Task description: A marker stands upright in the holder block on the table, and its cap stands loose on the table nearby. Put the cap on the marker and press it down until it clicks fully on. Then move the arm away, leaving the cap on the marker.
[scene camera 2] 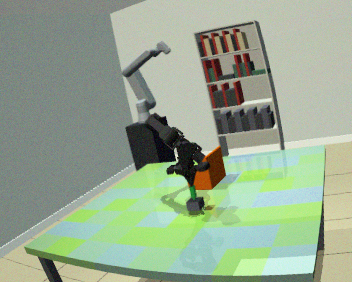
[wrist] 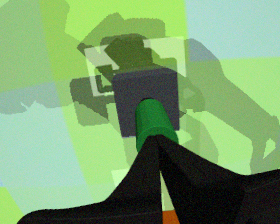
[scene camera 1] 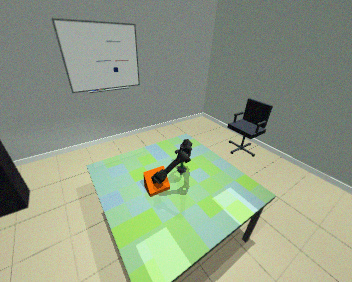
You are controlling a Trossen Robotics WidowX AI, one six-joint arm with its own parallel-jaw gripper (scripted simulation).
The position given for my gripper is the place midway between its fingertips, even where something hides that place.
Observation:
I see my gripper (wrist: 154, 141) and a green marker cap (wrist: 151, 118).

